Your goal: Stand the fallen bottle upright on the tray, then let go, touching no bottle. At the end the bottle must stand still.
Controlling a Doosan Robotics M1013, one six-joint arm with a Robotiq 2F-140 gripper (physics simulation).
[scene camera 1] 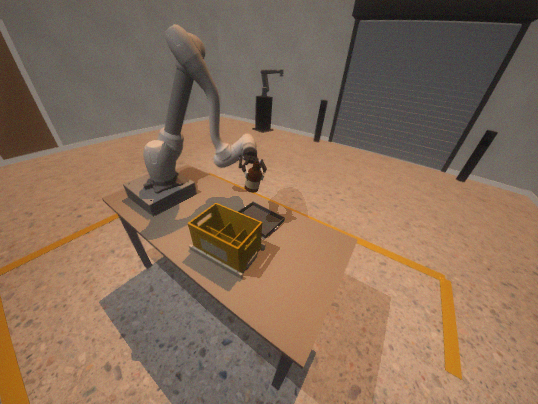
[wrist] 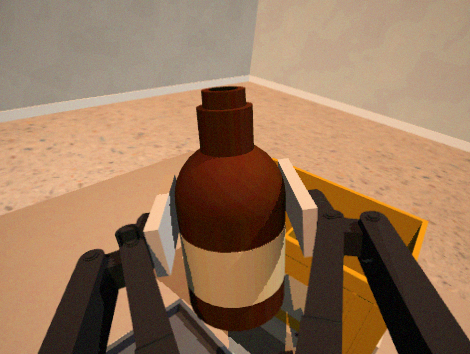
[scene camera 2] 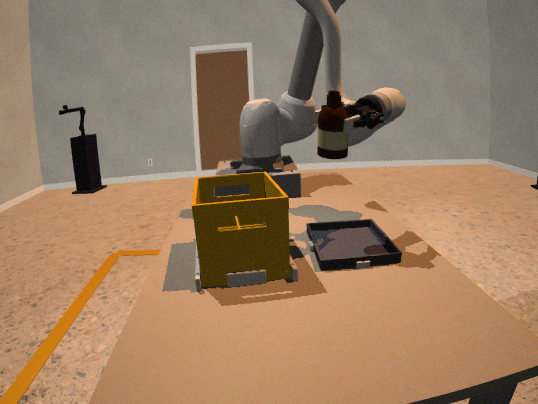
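Where they show: gripper, fingertip midpoint: (scene camera 1: pixel 254 176) (wrist: pixel 229 185) (scene camera 2: pixel 329 121); arm's base, link origin: (scene camera 1: pixel 165 182) (scene camera 2: pixel 262 167).
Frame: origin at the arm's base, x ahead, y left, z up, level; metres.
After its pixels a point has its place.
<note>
A brown bottle (scene camera 1: pixel 253 178) @[z 0.215, x 0.617, y 0.242 m] (scene camera 2: pixel 333 130) @[z 0.194, x 0.624, y 0.267 m] (wrist: pixel 230 200) @[z 0.234, x 0.566, y 0.289 m] with a cream label hangs in the air, neck up and close to upright. My gripper (scene camera 1: pixel 254 173) @[z 0.213, x 0.606, y 0.260 m] (scene camera 2: pixel 344 121) (wrist: pixel 229 185) @[z 0.213, x 0.606, y 0.260 m] is shut on it, with one pale pad on each side of the body, around the shoulder and upper label. The gripper reaches in from the side, nearly level. The dark square tray (scene camera 1: pixel 276 228) @[z -0.086, x 0.722, y 0.328 m] (scene camera 2: pixel 340 262) @[z -0.081, x 0.723, y 0.279 m] (wrist: pixel 197 324) @[z -0.076, x 0.680, y 0.233 m] lies on the table well below the bottle's base, with a wide gap between them. In the wrist view the bottle and fingers hide much of the tray.
A yellow divided crate (scene camera 1: pixel 215 248) @[z 0.005, x 0.703, y -0.040 m] (scene camera 2: pixel 242 245) @[z -0.012, x 0.793, y 0.083 m] (wrist: pixel 360 191) @[z 0.078, x 0.659, y -0.054 m] stands beside the tray, its walls higher than the tray's rim. Low pale brackets stand around the crate's foot. The arm's grey base block (scene camera 1: pixel 165 200) @[z -0.035, x 0.150, y -0.061 m] (scene camera 2: pixel 287 185) @[z -0.050, x 0.114, y 0.108 m] is at the far end of the table (scene camera 1: pixel 300 280) @[z -0.097, x 1.016, y 0.180 m] (scene camera 2: pixel 300 340) @[z -0.097, x 0.987, y 0.208 m].
</note>
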